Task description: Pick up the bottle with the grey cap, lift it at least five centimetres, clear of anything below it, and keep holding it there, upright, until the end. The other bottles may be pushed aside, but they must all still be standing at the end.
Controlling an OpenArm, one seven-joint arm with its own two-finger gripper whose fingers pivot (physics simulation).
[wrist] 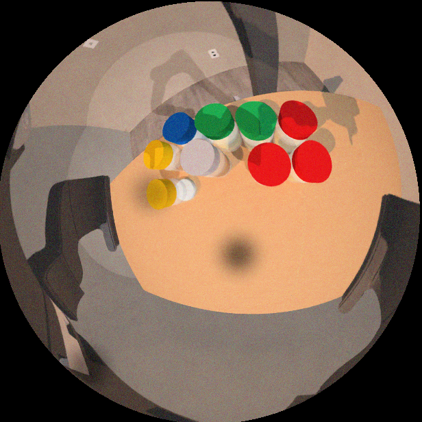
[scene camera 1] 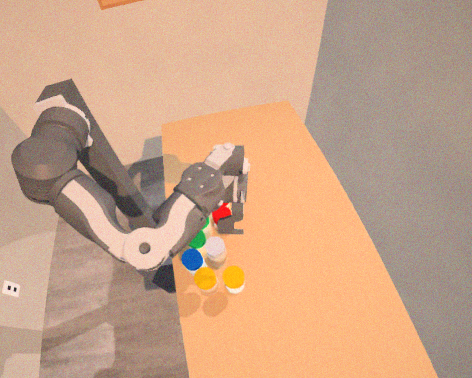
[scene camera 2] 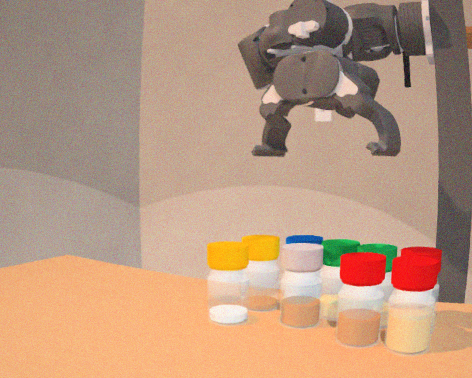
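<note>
The bottle with the grey cap [scene camera 1: 215, 247] [scene camera 2: 301, 257] [wrist: 198, 157] stands upright on the table among the other bottles; its cap looks pale pinkish-grey. A blue-capped bottle [scene camera 1: 192, 259] [scene camera 2: 304, 240] [wrist: 179, 128] and a green-capped bottle [scene camera 1: 197, 240] [scene camera 2: 341, 252] [wrist: 214, 121] stand close to it on the robot's side. My gripper [scene camera 1: 243, 199] [scene camera 2: 324, 149] [wrist: 207, 237] is open, with its fingers wide apart and no bottle between them. It hangs well above the cap tops. In scene camera 1 it is up the picture from the grey cap, beside a red cap.
Two yellow-capped bottles [scene camera 2: 227, 255] [scene camera 2: 260, 247] stand on one side of the grey-capped one. Several red-capped bottles [scene camera 2: 363, 269] [wrist: 312, 161] and another green-capped bottle [wrist: 256, 121] stand on the other side. All are upright on the table [scene camera 1: 310, 280], near its robot-side edge.
</note>
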